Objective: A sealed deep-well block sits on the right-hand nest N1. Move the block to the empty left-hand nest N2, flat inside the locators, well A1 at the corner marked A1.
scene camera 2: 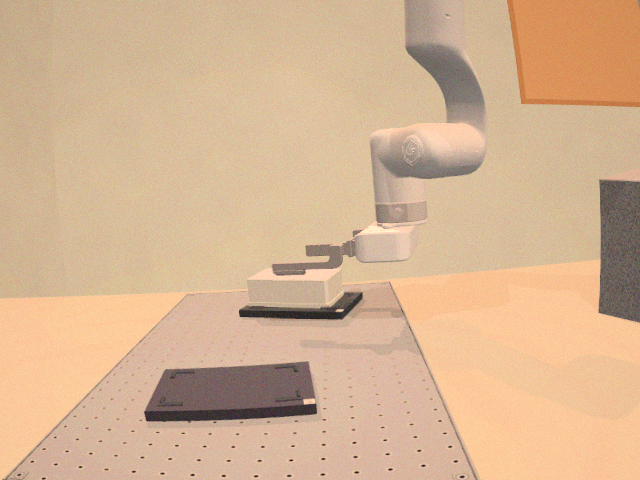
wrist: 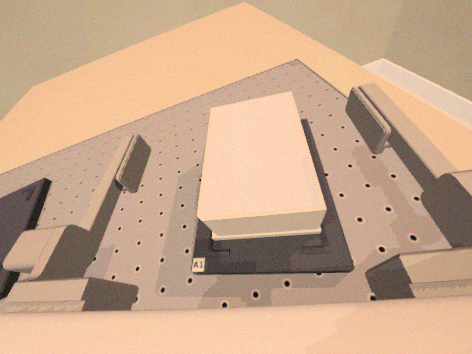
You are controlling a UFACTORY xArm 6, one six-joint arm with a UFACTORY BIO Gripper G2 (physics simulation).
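Frame: origin at the arm's base, x right, y ahead, z up, level; centimetres.
Seen in the pictures: hand, tool point: (scene camera 2: 305, 258) (wrist: 238, 142).
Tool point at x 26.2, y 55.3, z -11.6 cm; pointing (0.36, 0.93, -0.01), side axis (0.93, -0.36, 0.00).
Pixels of each thing's top centre, then the offset from my tool point to it. "*": a spot on its surface instead. Level surfaces: height alone.
- pale sealed block, top centre: (wrist: 252, 142) (scene camera 2: 294, 273) dx +1.4, dy +1.7, dz -2.3 cm
- dark right-hand nest N1, top centre: (wrist: 259, 178) (scene camera 2: 301, 299) dx +1.1, dy +1.0, dz -6.4 cm
- N1's A1 tag, surface spot: (wrist: 198, 265) * dx -6.9, dy -3.7, dz -6.7 cm
- dark left-hand nest N2, top centre: (scene camera 2: 230, 383) dx -32.6, dy +10.9, dz -6.4 cm
- small white tag, surface spot: (scene camera 2: 309, 401) * dx -38.3, dy +3.5, dz -6.7 cm
- perforated plate, surface height: dz -7.9 cm
The pale sealed block (scene camera 2: 287, 291) (wrist: 260, 160) sits on the dark right-hand nest N1 (scene camera 2: 289, 313) (wrist: 285, 261), and looks flat. N1's A1 tag (wrist: 198, 265) shows at its near left corner in the wrist view. The dark left-hand nest N2 (scene camera 2: 232, 392) (wrist: 17, 215) holds nothing; its corner locators and a small white tag (scene camera 2: 309, 401) show in the scene view. My gripper (scene camera 2: 303, 259) (wrist: 252, 141) is open and empty. Its fingers appear above the block's top level, one out to each side in the wrist view, with a larger gap on the right. Block wells are hidden.
Both nests stand on a perforated plate (scene camera 2: 382, 439) (wrist: 150, 245). A dark grey box (scene camera 2: 620, 248) stands at the right of the scene view, and an orange panel (scene camera 2: 578, 51) is above it. A white edged object (wrist: 425, 87) shows beyond the right finger.
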